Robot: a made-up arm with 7 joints.
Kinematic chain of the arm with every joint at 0, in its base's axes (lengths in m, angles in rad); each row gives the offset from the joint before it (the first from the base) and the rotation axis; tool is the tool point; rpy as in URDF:
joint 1: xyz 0 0 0.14 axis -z
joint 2: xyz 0 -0.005 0.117 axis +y
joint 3: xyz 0 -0.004 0.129 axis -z
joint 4: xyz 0 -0.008 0.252 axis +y
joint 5: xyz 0 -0.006 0.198 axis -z
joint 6: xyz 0 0 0.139 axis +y
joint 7: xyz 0 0 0.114 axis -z
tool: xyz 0 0 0 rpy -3.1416 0 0
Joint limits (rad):
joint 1: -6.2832..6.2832
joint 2: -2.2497..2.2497
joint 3: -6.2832..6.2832
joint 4: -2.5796..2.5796
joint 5: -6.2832..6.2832
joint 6: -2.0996..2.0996
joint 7: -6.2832..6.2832
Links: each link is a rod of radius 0.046 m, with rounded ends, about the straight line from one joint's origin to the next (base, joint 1, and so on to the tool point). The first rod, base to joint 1, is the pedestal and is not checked.
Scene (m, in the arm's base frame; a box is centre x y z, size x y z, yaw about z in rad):
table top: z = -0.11
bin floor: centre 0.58 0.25 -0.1 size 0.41 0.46 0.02 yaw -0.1
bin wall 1: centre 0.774 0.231 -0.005 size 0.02 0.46 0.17 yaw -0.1
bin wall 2: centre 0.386 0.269 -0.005 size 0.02 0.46 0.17 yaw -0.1
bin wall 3: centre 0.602 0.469 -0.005 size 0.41 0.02 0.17 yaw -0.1
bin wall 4: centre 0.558 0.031 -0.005 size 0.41 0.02 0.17 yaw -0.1
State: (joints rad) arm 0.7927 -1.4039 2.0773 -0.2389 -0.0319 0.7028 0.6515
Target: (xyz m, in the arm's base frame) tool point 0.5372 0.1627 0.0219
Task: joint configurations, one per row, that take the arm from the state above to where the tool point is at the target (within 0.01 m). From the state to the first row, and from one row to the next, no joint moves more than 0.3 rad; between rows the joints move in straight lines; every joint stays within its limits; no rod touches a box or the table.
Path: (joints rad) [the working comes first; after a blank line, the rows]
Joints at the target: 2.6686 -1.3363 3.3304 1.0243 0.2400 1.2785 0.6515
Straight joint move there: touches bin wall 2, bin wall 3.

1: 1.0561 -1.3476 2.2633 -0.0421 0.0072 0.8052 0.6515
2: 1.3195 -1.2912 2.4494 0.1548 0.0464 0.9075 0.6515
3: 1.5829 -1.2349 2.6354 0.3516 0.0855 1.0099 0.6515
4: 1.8463 -1.1786 2.8215 0.5485 0.1247 1.1122 0.6515
5: 2.1098 -1.1223 3.0075 0.7453 0.1638 1.2146 0.6515
6: 2.3732 -1.0659 3.1936 0.9421 0.2030 1.3169 0.6515
7: 2.6366 -1.0096 3.3796 1.1390 0.2421 1.4193 0.6515
8: 2.6526 -1.1730 3.3550 1.0817 0.2411 1.3489 0.6515
9: 2.6686 -1.3363 3.3304 1.0243 0.2400 1.2785 0.6515

